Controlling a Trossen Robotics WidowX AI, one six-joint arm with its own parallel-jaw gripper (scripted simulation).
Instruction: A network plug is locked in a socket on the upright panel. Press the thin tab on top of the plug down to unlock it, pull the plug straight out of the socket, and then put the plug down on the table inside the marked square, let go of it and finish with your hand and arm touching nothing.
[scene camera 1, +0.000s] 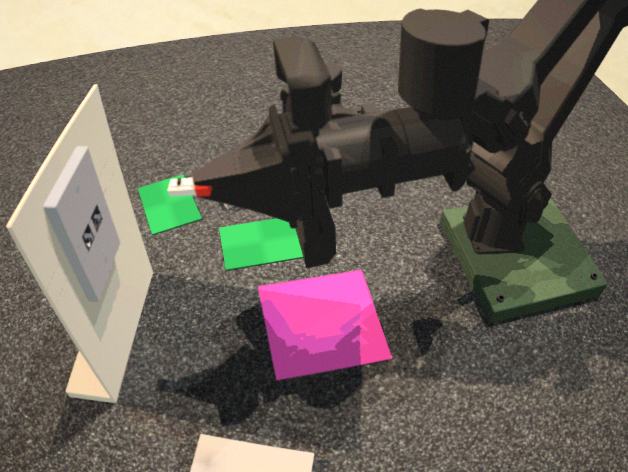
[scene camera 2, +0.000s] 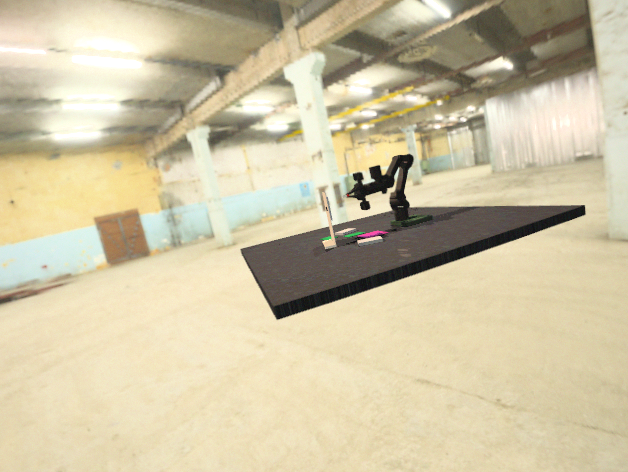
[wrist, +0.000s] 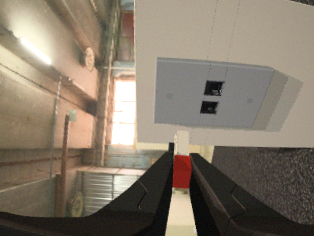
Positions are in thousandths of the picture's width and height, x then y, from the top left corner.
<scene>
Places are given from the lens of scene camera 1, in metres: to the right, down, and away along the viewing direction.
my gripper (scene camera 1: 310, 393): -0.09, -0.04, 0.39
socket plate (scene camera 1: 120, 482): -0.18, -0.01, 0.38
</scene>
